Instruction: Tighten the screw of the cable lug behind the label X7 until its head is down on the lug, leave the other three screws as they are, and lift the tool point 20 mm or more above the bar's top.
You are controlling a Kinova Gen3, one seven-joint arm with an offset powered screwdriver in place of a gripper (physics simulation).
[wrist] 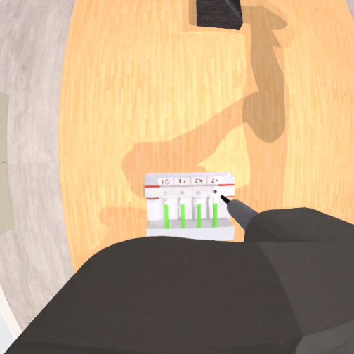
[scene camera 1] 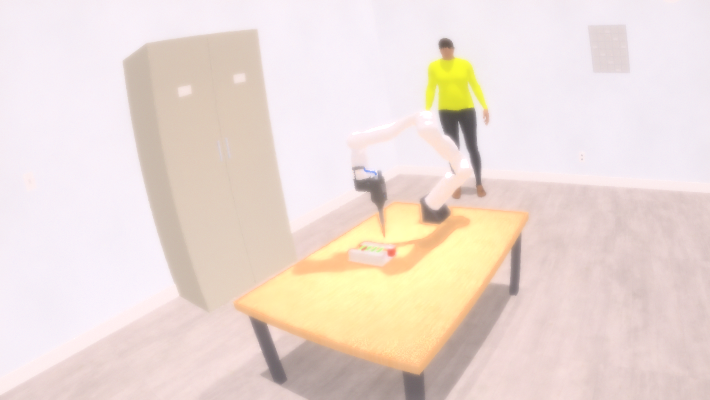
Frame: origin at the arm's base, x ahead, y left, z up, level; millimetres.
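Where they show: end effector, tool point: (scene camera 1: pixel 384 236); arm's base, origin of the base link: (scene camera 1: pixel 432 203).
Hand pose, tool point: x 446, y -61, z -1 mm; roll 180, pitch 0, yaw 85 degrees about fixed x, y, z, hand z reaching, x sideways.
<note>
Things, the pixels of their top centre, and the offset from my tool point. "spot": a spot on its surface instead. Level surfaces: height alone.
- white terminal block, middle of its top: (scene camera 1: pixel 372 247) dx +32, dy -52, dz -42 mm
- screwdriver, middle of its top: (scene camera 1: pixel 382 223) dx +0, dy +0, dz +64 mm
- red part, surface spot: (scene camera 1: pixel 391 252) spot: dx +15, dy +35, dz -68 mm
- wooden table, its level: dz -92 mm
The white terminal block (scene camera 1: pixel 367 257) (wrist: pixel 191 232) lies on the table. In the wrist view its labels appear upside down, with X7 (wrist: pixel 214 181) at the right end. The screw at X7 (wrist: pixel 215 192) shows as a dark round spot on the pale bar (wrist: pixel 190 193). The other three screws (wrist: pixel 198 193) (wrist: pixel 182 193) (wrist: pixel 165 193) look light grey. How far down each head sits is too small to tell. My gripper, a screwdriver (scene camera 1: pixel 384 235) (wrist: pixel 223 198), has its tip raised above the block with a visible gap in the scene view. It has no fingers, and its tip touches nothing.
Green wires (wrist: pixel 199 216) run from the lugs. A red part (scene camera 1: pixel 391 252) is at the block's right end. The arm's dark base (scene camera 1: pixel 435 211) (wrist: pixel 218 14) stands on the wooden table (scene camera 1: pixel 370 310) (wrist: pixel 125 90). A person (scene camera 1: pixel 455 85) stands behind it; a cabinet (scene camera 1: pixel 200 165) stands left.
</note>
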